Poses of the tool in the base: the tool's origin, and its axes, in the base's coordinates. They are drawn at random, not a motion.
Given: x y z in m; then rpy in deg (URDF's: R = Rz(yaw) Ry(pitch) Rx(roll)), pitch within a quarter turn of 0, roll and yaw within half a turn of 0.
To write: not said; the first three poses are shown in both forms.
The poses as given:
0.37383, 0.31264, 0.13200, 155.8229, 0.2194, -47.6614
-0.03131, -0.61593, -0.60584, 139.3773, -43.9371, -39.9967
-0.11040, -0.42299, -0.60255, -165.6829, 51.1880, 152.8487
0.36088, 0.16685, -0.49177, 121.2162, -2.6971, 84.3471
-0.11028, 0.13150, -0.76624, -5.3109, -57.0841, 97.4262
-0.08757, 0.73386, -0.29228, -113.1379, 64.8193, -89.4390
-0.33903, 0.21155, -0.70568, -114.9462, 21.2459, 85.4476
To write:
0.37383, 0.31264, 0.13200, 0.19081, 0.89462, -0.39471, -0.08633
-0.03131, -0.61593, -0.60584, 0.42249, 0.77287, -0.41947, 0.21959
-0.11040, -0.42299, -0.60255, 0.39027, 0.26238, 0.85721, -0.20986
0.36088, 0.16685, -0.49177, 0.34986, 0.65330, 0.57624, 0.34460
-0.11028, 0.13150, -0.76624, 0.59565, 0.33179, -0.34551, 0.64478
-0.08757, 0.73386, -0.29228, 0.64523, -0.29286, 0.70557, -0.00945
-0.33903, 0.21155, -0.70568, 0.28279, -0.67603, -0.48942, 0.47274

